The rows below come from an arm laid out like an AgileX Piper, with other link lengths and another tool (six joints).
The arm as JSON. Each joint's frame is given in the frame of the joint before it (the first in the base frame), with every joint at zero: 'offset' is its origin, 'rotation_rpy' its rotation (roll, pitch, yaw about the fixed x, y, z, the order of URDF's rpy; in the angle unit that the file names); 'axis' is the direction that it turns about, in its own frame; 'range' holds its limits. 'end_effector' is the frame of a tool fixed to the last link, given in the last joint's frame.
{
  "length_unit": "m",
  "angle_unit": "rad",
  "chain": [
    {
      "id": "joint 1",
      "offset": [
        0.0,
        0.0,
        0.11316
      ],
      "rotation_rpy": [
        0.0,
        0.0,
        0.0
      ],
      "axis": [
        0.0,
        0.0,
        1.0
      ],
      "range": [
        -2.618,
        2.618
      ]
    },
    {
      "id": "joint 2",
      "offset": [
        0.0,
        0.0,
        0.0
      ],
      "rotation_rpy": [
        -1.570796,
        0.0,
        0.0
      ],
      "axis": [
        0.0,
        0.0,
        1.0
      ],
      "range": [
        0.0,
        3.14
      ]
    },
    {
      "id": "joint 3",
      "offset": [
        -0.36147,
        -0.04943,
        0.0
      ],
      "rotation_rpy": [
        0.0,
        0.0,
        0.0
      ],
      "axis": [
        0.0,
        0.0,
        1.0
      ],
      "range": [
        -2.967,
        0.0
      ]
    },
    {
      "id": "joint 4",
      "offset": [
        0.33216,
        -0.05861,
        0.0
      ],
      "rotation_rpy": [
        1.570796,
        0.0,
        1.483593
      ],
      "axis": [
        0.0,
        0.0,
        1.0
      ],
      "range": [
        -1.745,
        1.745
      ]
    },
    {
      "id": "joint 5",
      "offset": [
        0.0,
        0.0,
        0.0
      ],
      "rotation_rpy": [
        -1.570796,
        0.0,
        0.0
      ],
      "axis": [
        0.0,
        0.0,
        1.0
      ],
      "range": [
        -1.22,
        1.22
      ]
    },
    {
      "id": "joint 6",
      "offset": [
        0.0,
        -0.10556,
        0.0
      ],
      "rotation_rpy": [
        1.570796,
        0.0,
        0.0
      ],
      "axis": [
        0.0,
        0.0,
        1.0
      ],
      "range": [
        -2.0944,
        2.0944
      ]
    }
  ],
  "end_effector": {
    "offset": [
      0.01,
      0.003,
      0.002
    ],
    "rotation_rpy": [
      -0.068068,
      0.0,
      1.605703
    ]
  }
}
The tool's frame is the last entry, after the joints.
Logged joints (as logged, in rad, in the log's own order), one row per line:
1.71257 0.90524 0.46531 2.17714 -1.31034 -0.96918
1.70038 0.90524 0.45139 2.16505 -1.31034 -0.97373
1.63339 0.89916 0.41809 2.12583 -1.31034 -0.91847
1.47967 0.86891 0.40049 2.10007 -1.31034 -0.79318
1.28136 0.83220 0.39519 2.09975 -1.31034 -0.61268
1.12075 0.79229 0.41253 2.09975 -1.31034 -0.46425
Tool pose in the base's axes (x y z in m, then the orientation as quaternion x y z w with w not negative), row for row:
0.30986 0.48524 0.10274 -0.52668 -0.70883 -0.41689 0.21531
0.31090 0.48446 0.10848 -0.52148 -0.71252 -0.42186 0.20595
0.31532 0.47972 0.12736 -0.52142 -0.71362 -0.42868 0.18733
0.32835 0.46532 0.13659 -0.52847 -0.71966 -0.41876 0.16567
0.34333 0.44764 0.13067 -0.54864 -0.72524 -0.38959 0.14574
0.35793 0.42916 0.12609 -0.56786 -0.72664 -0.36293 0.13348
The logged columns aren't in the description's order. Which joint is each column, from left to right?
Columns, left to right: joint 4, joint 1, joint 5, joint 2, joint 3, joint 6.
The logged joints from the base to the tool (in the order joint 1, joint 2, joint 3, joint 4, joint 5, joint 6), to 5 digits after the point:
0.90524 2.17714 -1.31034 1.71257 0.46531 -0.96918
0.90524 2.16505 -1.31034 1.70038 0.45139 -0.97373
0.89916 2.12583 -1.31034 1.63339 0.41809 -0.91847
0.86891 2.10007 -1.31034 1.47967 0.40049 -0.79318
0.83220 2.09975 -1.31034 1.28136 0.39519 -0.61268
0.79229 2.09975 -1.31034 1.12075 0.41253 -0.46425

